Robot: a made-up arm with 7 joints.
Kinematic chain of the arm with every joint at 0, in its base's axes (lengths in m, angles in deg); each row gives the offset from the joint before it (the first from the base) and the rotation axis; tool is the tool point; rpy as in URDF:
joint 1: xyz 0 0 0.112 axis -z
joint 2: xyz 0 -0.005 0.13 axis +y
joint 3: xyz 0 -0.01 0.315 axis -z
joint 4: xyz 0 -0.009 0.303 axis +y
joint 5: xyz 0 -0.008 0.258 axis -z
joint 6: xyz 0 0 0.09 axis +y
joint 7: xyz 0 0 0.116 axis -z
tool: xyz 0 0 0 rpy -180 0 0
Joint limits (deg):
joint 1: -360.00..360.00
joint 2: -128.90..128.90
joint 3: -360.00..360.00
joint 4: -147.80..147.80
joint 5: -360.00..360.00
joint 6: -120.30..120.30
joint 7: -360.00..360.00
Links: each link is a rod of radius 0.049 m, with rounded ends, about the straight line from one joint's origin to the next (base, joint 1, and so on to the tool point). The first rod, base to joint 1, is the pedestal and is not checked.
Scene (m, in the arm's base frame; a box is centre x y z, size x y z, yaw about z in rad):
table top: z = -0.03
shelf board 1: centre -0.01 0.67 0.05 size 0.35 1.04 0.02 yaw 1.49
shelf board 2: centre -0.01 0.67 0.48 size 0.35 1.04 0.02 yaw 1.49
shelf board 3: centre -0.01 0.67 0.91 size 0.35 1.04 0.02 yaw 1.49
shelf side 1: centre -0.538 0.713 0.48 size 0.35 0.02 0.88 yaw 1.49
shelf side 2: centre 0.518 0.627 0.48 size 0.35 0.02 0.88 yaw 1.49
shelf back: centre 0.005 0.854 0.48 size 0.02 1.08 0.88 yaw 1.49
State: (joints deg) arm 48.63 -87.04 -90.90 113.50 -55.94 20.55 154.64
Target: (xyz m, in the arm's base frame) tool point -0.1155 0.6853 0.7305
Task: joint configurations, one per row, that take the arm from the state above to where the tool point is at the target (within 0.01 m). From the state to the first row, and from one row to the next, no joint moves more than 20 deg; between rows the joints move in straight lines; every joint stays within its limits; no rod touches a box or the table.
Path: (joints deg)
1: 32.04 -79.37 -91.23 116.50 -56.69 14.09 162.07
2: 15.45 -71.71 -91.56 119.50 -57.45 7.62 169.51
3: -1.14 -64.04 -91.88 122.49 -58.20 1.16 176.94
4: -17.73 -56.38 -92.21 125.49 -58.96 -5.31 184.38
5: -34.32 -48.71 -92.54 128.49 -59.71 -11.77 191.81
6: -50.91 -41.05 -92.87 131.49 -60.47 -18.24 199.25
7: -33.07 -46.08 -81.19 125.56 -59.07 -10.99 188.09
8: -15.22 -51.11 -69.52 119.62 -57.67 -3.74 176.94
9: 2.62 -56.15 -57.84 113.69 -56.28 3.51 165.79
10: 20.46 -61.18 -46.16 107.76 -54.88 10.75 154.64
11: 32.33 -60.53 -58.94 91.20 -55.86 10.29 154.64
12: 44.19 -59.87 -71.71 74.64 -56.84 9.83 154.64

